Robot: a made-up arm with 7 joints. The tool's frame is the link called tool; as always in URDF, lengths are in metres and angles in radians. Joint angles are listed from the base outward. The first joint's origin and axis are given. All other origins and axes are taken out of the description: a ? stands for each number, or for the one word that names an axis. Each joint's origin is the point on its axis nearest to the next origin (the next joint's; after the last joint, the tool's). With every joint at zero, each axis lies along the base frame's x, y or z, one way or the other. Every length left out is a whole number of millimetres.
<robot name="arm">
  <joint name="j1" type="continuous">
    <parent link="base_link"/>
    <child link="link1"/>
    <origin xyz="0 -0.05 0.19" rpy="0 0 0"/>
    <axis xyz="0 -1 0"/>
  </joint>
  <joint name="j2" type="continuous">
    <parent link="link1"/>
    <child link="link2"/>
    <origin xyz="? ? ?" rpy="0 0 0"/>
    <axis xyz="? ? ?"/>
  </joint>
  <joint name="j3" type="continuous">
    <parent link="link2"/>
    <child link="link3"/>
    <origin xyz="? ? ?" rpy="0 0 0"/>
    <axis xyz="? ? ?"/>
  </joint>
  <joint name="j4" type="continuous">
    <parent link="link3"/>
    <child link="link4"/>
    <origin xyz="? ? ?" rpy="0 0 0"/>
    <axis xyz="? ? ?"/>
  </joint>
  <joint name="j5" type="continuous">
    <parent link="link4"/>
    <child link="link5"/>
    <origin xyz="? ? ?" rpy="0 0 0"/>
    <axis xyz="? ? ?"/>
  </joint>
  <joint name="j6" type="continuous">
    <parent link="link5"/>
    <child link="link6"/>
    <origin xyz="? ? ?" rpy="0 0 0"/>
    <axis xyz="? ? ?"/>
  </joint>
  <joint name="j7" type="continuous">
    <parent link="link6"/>
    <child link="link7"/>
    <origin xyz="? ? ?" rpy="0 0 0"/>
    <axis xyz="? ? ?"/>
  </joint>
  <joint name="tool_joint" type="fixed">
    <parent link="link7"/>
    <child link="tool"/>
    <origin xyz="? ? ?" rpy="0 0 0"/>
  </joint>
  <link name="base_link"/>
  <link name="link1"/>
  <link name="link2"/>
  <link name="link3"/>
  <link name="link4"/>
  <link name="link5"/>
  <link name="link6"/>
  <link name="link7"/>
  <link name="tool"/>
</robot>
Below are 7 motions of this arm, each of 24 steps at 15 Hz.
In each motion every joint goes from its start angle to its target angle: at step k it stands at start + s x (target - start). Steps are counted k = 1, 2, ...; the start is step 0. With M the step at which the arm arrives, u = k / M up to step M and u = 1 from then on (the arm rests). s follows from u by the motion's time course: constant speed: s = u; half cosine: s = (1 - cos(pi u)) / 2; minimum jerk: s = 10 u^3 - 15 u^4 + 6 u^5.
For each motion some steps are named. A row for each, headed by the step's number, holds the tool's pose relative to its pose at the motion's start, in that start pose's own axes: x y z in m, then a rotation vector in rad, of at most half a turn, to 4 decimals.
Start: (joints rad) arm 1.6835 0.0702 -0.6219 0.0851 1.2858 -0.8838 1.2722
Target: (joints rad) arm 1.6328 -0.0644 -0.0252 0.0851 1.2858 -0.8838 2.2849
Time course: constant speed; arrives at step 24
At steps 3, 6, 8, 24:
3: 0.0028 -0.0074 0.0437 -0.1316 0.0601 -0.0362
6: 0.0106 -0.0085 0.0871 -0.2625 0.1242 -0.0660
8: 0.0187 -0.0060 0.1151 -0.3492 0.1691 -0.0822
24: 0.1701 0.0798 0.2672 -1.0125 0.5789 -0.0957

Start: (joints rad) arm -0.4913 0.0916 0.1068 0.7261 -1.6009 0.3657 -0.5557
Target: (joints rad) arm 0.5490 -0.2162 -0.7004 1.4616 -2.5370 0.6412 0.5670
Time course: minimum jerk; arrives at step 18
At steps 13, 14, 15, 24:
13: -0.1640 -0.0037 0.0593 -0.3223 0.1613 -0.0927
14: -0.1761 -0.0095 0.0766 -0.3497 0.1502 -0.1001
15: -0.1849 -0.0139 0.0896 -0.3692 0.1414 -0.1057
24: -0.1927 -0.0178 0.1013 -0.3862 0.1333 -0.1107

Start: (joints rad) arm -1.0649 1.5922 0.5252 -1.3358 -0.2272 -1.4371 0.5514
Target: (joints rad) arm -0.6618 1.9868 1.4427 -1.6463 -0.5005 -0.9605 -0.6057
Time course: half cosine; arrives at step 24
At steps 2, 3, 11, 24:
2: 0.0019 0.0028 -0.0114 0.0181 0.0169 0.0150
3: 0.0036 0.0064 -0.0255 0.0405 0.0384 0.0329
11: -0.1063 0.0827 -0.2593 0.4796 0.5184 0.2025
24: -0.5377 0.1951 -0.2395 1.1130 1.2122 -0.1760

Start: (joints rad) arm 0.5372 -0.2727 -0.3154 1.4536 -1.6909 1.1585 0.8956
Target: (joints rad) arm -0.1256 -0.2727 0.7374 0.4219 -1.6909 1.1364 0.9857
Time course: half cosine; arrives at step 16
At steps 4, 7, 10, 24:
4: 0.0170 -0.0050 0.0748 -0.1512 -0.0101 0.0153
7: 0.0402 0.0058 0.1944 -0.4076 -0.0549 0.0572
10: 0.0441 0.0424 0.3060 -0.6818 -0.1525 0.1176
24: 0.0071 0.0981 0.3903 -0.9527 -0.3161 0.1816

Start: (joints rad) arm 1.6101 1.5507 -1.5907 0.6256 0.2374 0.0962 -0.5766
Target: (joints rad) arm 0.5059 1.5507 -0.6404 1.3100 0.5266 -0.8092 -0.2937
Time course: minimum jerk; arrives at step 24
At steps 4, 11, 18, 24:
4: 0.0180 0.0050 0.0345 -0.0128 -0.0566 0.0121
11: 0.0516 0.0150 0.4444 -0.1086 -0.7295 0.0026
18: -0.2733 -0.1182 0.7599 -0.1032 -1.5686 -0.3630
24: -0.3695 -0.1578 0.7695 -0.0859 -1.7347 -0.4906

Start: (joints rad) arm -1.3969 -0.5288 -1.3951 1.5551 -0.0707 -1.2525 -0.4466
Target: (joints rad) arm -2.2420 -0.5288 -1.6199 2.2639 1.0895 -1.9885 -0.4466
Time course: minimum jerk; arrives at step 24
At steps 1, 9, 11, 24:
1: 0.0000 0.0000 0.0002 -0.0004 0.0000 0.0000
9: -0.0043 0.0149 0.0575 -0.0833 -0.0194 0.0261
11: -0.0054 0.0287 0.0730 -0.0753 -0.0346 0.0400
24: -0.0612 0.0707 0.0471 0.2318 -0.0965 -0.1011

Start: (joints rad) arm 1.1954 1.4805 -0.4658 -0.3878 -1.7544 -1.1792 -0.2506
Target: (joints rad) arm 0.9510 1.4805 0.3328 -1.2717 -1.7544 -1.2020 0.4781
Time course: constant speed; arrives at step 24
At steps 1, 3, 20, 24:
1: 0.0118 0.0146 -0.0112 0.0131 0.0084 0.0339
3: 0.0338 0.0451 -0.0337 0.0408 0.0238 0.1007
20: 0.1316 0.3504 -0.2110 0.3449 0.1046 0.5946
24: 0.1313 0.4285 -0.2464 0.4291 0.1199 0.6895

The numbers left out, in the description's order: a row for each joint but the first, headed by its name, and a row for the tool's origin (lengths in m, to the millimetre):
j2: xyz 0.06 0 0.31, axis 1 0 0
j3: xyz 0 0.05 -0.01, axis 0 -1 0
j4: xyz 0.08 0 -0.2, axis 0 0 1
j5: xyz -0.08 -0.07 0, axis -1 0 0
j6: xyz 0 0.03 0, axis 0 0 1
j7: xyz 0.3 0.09 0, axis -1 0 0
tool: xyz 0 -0.39 -0.05

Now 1 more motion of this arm.
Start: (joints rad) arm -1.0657 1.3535 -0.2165 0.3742 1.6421 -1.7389 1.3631
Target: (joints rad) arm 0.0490 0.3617 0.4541 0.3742 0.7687 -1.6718 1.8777
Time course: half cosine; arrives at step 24
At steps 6, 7, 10, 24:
6: -0.0169 -0.0140 -0.0607 0.0660 0.0526 -0.0703
7: -0.0212 -0.0171 -0.0821 0.0922 0.0733 -0.0918
10: -0.0308 -0.0224 -0.1616 0.2019 0.1547 -0.1583
24: -0.0322 0.0195 -0.4917 0.7703 0.4145 -0.3128

